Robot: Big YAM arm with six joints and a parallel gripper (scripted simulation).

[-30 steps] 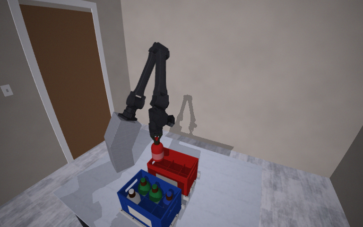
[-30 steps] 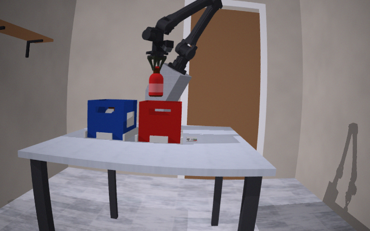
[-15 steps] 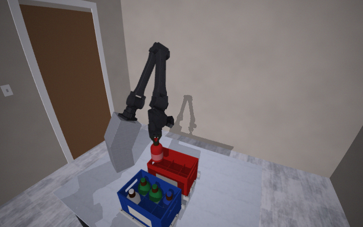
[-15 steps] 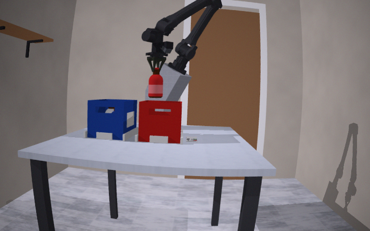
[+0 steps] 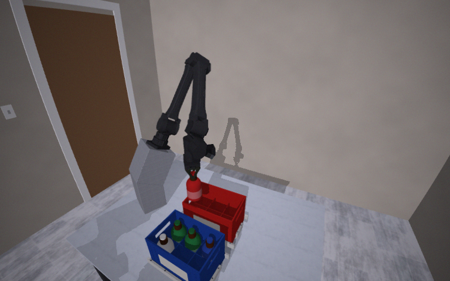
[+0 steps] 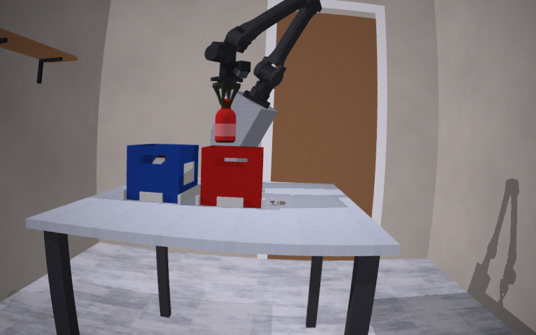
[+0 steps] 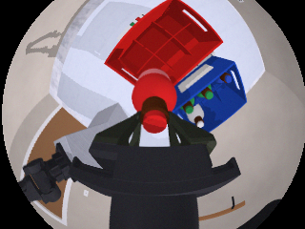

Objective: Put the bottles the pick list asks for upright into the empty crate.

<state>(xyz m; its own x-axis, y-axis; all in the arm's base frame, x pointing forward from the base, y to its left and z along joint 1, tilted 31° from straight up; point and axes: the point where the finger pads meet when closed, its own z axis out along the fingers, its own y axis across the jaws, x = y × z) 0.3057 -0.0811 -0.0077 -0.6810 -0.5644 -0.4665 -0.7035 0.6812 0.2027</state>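
Right now my hand is 60 mm above the red-label bottle. Also, from my hand: blue crate 100 mm ahead, 190 mm to the right, 250 mm below; red crate 90 mm ahead, 50 mm to the left, 250 mm below; white-label bottle 10 mm ahead, 230 mm to the right, 240 mm below.
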